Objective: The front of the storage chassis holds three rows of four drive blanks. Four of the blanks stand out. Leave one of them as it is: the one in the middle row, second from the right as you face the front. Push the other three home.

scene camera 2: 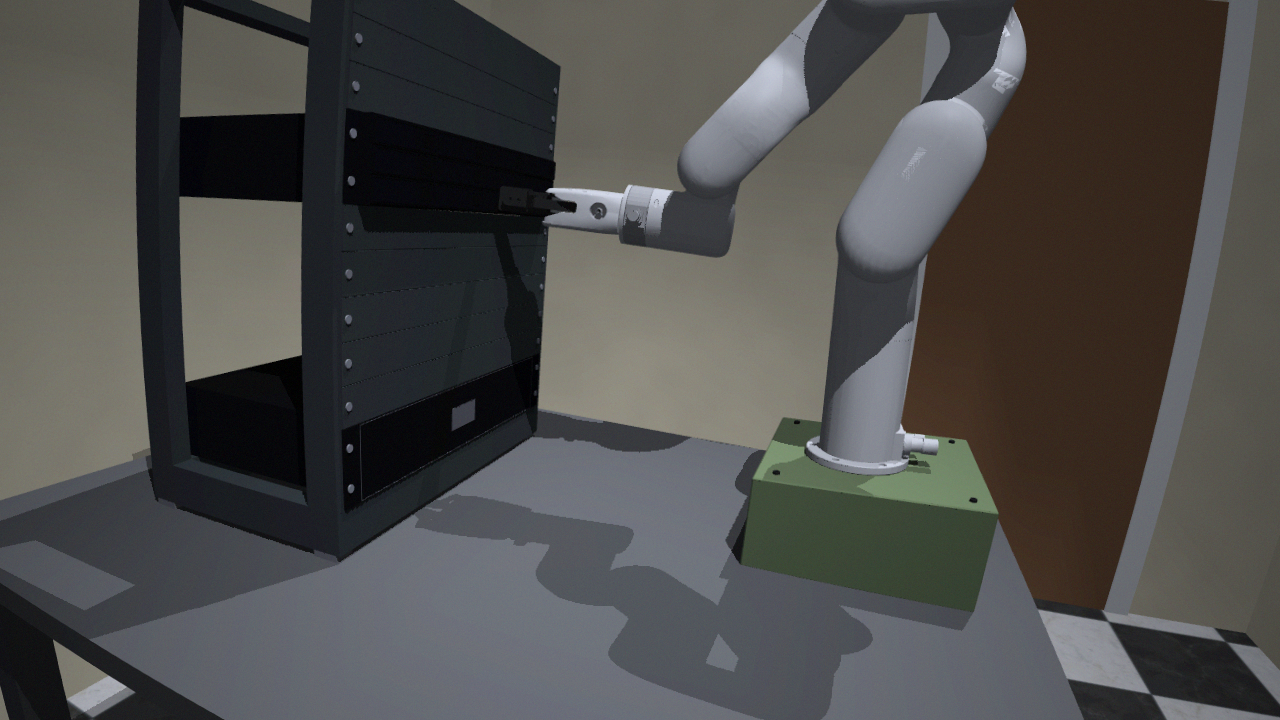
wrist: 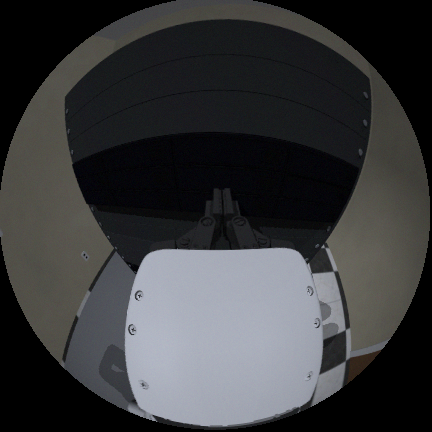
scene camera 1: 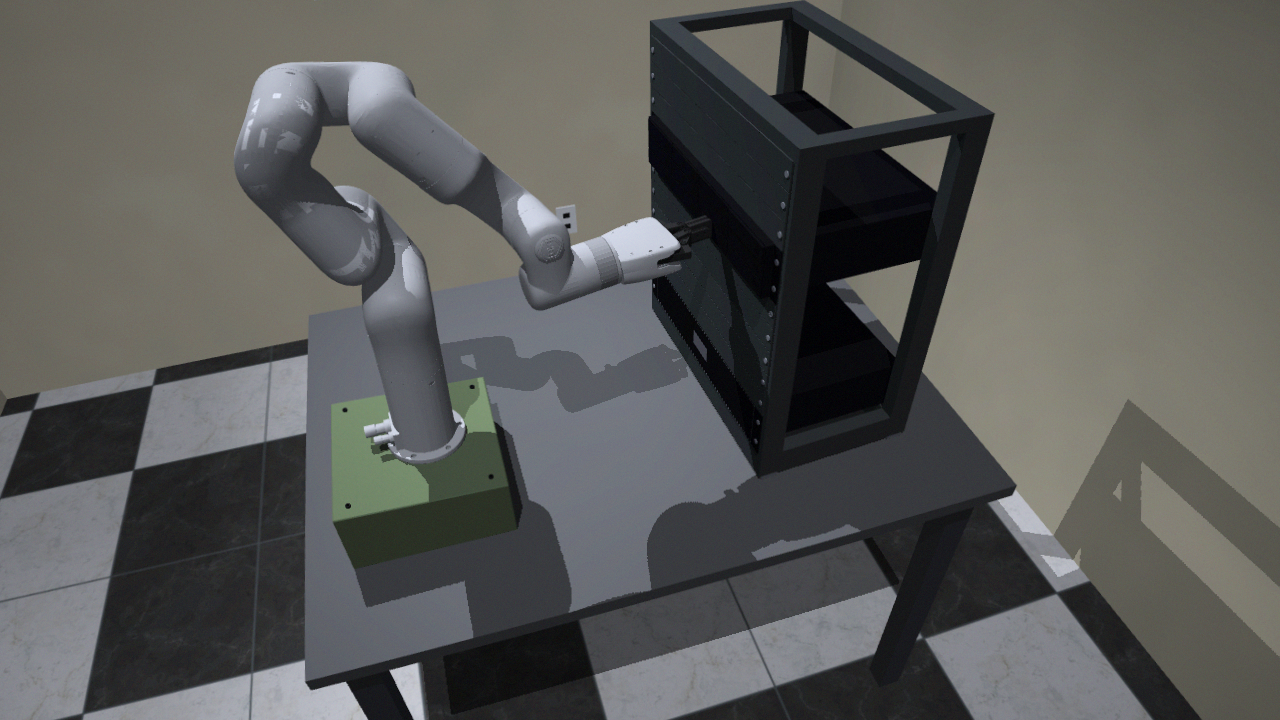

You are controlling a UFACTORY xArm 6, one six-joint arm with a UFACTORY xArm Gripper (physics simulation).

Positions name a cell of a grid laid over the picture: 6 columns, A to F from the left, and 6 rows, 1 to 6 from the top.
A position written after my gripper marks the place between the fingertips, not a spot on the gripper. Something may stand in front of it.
Labels:
My gripper shows in scene camera 2 (C2), in the wrist view (D3) and in scene camera 1 (D2). A rack shows in scene camera 2 (B3), in the wrist view (D2) and in scene camera 1 (D2).

